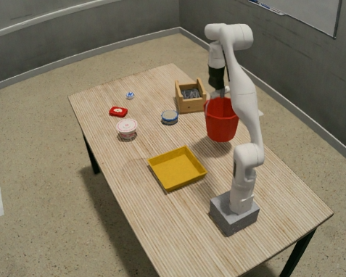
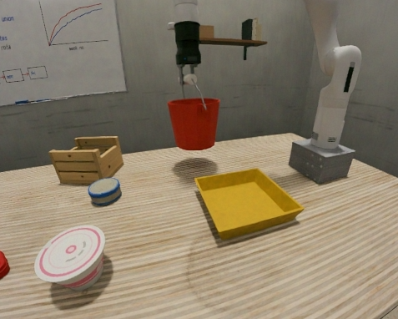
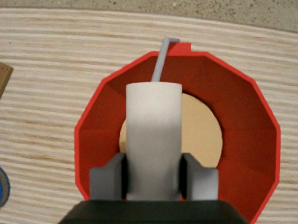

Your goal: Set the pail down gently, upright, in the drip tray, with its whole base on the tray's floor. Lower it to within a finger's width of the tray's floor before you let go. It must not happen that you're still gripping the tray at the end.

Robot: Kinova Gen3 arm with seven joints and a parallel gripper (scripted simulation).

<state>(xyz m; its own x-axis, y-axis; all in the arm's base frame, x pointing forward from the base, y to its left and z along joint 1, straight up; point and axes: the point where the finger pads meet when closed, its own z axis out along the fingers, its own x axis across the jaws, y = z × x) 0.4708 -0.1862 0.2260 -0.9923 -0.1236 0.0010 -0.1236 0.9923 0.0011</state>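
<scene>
Now: the pail handle 1 cm behind my hand and 3 cm below it. Also, from my hand: yellow drip tray 8 cm behind, 29 cm to the left, 31 cm below; then red pail 1 cm behind, 10 cm below; then blue-rimmed round tin 31 cm ahead, 14 cm to the left, 31 cm below.
</scene>
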